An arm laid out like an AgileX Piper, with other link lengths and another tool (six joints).
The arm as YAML. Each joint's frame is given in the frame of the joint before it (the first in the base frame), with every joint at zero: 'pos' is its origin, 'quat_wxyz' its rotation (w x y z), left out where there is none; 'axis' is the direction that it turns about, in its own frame. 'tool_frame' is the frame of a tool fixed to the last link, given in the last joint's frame.
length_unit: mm
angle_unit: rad
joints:
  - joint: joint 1
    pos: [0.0, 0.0, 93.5]
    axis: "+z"
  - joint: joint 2
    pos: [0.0, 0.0, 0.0]
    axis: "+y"
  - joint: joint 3
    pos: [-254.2, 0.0, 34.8]
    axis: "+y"
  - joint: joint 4
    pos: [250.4, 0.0, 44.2]
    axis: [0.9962, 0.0, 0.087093]
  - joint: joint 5
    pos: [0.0, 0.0, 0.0]
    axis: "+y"
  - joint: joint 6
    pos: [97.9, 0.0, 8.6]
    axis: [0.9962, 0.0, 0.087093]
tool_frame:
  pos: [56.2, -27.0, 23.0]
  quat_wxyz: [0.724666, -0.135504, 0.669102, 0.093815]
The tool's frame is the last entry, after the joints.
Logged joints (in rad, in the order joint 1, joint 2, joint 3, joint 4, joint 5, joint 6), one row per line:
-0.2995 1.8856 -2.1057 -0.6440 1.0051 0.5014
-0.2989 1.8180 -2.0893 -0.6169 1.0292 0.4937
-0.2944 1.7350 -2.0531 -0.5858 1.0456 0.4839
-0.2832 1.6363 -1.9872 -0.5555 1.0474 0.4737
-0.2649 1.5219 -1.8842 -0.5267 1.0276 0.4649
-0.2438 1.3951 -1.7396 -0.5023 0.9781 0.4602
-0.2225 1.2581 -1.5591 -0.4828 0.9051 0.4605
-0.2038 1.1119 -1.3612 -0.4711 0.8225 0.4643
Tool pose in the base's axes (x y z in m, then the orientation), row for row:
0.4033 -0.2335 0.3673 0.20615 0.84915 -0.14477 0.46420
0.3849 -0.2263 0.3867 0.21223 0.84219 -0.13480 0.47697
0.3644 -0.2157 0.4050 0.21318 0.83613 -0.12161 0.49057
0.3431 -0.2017 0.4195 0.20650 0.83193 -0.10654 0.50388
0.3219 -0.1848 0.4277 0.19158 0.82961 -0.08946 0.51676
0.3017 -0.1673 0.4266 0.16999 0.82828 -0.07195 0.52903
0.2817 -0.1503 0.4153 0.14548 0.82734 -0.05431 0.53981
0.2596 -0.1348 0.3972 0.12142 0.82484 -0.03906 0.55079
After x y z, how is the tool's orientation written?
As a quaternion, x y z w.
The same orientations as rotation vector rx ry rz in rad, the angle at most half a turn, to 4 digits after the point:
0.5065 2.0863 -0.3557
0.5185 2.0575 -0.3293
0.5177 2.0304 -0.2953
0.4986 2.0085 -0.2572
0.4600 1.9918 -0.2148
0.4060 1.9781 -0.1718
0.3458 1.9668 -0.1291
0.2873 1.9518 -0.0924

